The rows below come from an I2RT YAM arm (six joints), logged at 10 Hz.
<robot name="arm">
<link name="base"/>
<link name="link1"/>
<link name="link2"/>
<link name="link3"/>
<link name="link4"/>
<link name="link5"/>
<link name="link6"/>
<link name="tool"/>
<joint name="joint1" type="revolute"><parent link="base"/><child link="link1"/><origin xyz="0.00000 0.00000 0.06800"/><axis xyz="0 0 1"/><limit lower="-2.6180" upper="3.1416"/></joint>
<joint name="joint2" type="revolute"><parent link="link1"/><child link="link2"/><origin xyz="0.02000 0.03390 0.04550" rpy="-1.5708 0.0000 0.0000"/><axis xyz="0 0 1"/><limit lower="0.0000" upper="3.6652"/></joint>
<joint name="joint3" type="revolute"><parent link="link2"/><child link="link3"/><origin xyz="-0.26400 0.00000 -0.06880" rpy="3.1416 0.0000 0.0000"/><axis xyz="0 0 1"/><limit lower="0.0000" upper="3.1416"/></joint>
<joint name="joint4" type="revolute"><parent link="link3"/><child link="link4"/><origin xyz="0.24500 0.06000 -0.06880"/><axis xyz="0 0 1"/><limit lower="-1.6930" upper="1.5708"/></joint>
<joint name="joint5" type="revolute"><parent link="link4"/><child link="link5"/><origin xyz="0.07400 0.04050 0.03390" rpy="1.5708 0.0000 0.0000"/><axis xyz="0 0 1"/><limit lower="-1.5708" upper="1.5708"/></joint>
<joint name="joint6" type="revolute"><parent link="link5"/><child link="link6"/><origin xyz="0.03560 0.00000 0.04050" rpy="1.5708 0.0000 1.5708"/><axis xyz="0 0 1"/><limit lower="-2.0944" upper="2.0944"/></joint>
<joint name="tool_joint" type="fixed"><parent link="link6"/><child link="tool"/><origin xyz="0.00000 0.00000 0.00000" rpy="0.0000 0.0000 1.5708"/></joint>
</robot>
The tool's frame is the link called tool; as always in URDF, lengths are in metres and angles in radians.
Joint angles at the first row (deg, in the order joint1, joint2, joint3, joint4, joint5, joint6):
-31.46 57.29 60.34 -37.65 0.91 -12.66
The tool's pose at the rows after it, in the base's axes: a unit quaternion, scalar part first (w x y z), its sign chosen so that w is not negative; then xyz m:
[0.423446, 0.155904, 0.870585, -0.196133, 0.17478, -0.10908, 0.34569]
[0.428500, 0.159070, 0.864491, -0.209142, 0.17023, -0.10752, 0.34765]
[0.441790, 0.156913, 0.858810, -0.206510, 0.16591, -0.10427, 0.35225]
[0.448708, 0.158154, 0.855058, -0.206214, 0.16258, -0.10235, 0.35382]
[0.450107, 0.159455, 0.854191, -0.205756, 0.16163, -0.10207, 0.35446]
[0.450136, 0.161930, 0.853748, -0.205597, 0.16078, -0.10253, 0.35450]
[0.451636, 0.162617, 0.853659, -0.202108, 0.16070, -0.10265, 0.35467]
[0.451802, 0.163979, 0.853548, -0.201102, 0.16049, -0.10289, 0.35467]
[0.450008, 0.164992, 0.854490, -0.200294, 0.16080, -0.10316, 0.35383]
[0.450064, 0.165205, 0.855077, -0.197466, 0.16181, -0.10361, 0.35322]
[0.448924, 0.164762, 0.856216, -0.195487, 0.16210, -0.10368, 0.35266]
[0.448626, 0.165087, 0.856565, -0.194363, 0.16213, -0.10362, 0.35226]
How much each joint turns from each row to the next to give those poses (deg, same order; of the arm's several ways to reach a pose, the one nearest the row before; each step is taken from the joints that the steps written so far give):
0.00 -0.75 -0.53 -0.03 2.01 -0.04
-0.09 -1.30 -0.53 0.49 1.18 -0.22
0.00 -1.32 0.07 0.07 -0.82 0.24
-0.08 -0.98 -0.27 0.12 -0.25 0.29
-0.10 -0.21 0.03 -0.09 -0.09 0.14
-0.27 -0.09 -0.02 -0.08 -0.11 0.12
-0.12 0.01 0.04 -0.03 -0.45 0.22
-0.12 0.00 0.01 -0.04 -0.12 0.13
-0.02 0.11 -0.06 -0.09 0.03 0.09
0.00 0.23 -0.02 0.11 -0.26 0.16
0.00 0.10 -0.01 -0.13 -0.18 0.02
0.00 -0.01 -0.06 -0.04 -0.08 0.08

